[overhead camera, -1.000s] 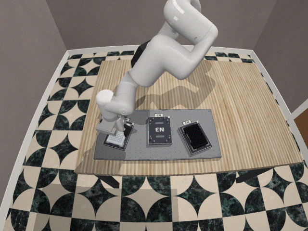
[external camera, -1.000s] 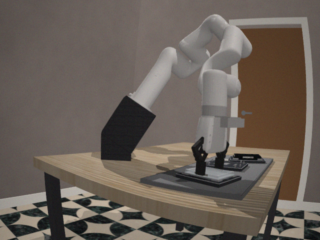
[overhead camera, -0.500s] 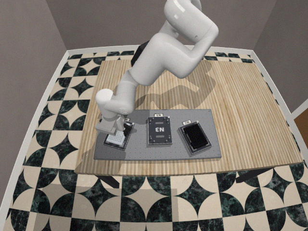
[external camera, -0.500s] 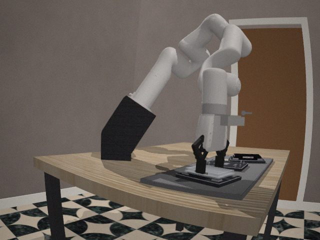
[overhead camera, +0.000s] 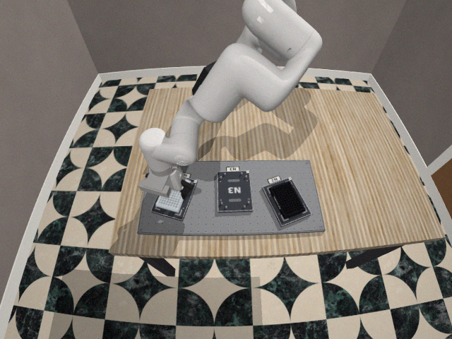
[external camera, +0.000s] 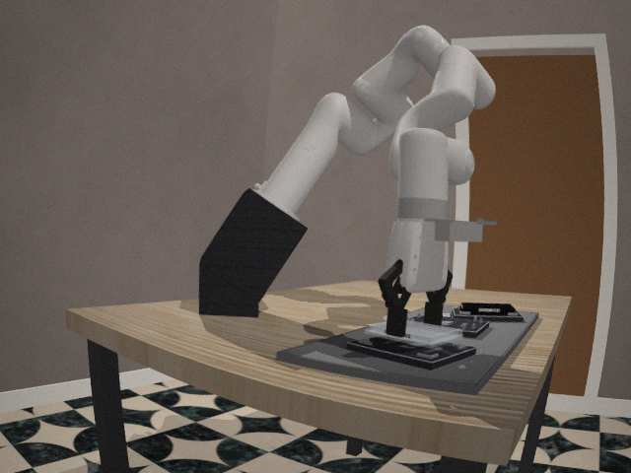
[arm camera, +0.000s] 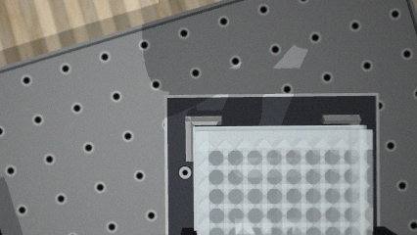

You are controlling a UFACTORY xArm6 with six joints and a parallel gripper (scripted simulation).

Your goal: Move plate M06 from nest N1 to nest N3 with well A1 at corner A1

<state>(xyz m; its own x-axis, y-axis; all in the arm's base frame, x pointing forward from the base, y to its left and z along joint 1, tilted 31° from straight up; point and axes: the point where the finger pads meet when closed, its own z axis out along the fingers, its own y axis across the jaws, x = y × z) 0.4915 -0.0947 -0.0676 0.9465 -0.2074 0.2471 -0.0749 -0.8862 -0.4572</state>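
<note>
Right now the nest N1 is 4 cm below my hand. Round my hand: nest N3: 21 cm to the left, 6 cm behind, 4 cm below; black plate M09: 40 cm to the left, 5 cm behind, 2 cm below; well plate M06: 1 cm below.
</note>
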